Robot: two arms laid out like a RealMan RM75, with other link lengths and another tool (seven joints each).
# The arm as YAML. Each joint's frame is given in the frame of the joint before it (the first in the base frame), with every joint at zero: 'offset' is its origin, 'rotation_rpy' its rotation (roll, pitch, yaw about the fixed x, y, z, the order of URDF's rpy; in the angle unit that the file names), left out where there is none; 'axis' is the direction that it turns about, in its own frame. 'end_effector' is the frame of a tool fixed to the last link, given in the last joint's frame.
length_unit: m
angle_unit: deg
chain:
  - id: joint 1
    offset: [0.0, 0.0, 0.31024]
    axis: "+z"
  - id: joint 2
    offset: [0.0, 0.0, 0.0]
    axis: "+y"
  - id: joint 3
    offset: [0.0, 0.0, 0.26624]
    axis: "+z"
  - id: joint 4
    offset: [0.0, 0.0, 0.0]
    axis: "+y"
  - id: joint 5
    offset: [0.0, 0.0, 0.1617]
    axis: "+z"
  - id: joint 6
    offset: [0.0, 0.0, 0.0]
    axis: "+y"
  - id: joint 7
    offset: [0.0, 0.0, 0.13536]
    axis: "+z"
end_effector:
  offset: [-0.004, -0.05, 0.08]
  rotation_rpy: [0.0, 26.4, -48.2]
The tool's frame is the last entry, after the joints.
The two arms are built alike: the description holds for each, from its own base.
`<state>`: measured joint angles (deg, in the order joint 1, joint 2, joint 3, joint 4, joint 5, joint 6, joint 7); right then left.
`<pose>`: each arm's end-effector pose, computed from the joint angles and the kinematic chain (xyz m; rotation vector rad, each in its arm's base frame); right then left.
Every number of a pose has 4 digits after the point. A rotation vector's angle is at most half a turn.
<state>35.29 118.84 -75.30 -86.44 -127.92 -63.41 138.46 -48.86 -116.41 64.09 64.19 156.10 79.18 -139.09</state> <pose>0.1089 0.4472 0.0705 -2.3055 -0.3336 -0.5249 -0.2318 0.4591 0.0742 -1.7218 -1.3365 -0.3734</pose>
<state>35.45 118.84 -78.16 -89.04 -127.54 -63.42 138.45 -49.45 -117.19 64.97 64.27 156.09 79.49 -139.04</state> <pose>0.0897 0.4399 0.0643 -2.2974 -0.4222 -0.5090 -0.2243 0.4576 0.0655 -1.7529 -1.3306 -0.3661</pose>
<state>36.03 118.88 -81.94 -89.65 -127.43 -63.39 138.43 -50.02 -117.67 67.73 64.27 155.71 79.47 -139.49</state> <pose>0.0766 0.4310 0.0482 -2.3157 -0.5104 -0.5138 -0.2157 0.4558 0.0550 -1.7983 -1.3084 -0.3450</pose>
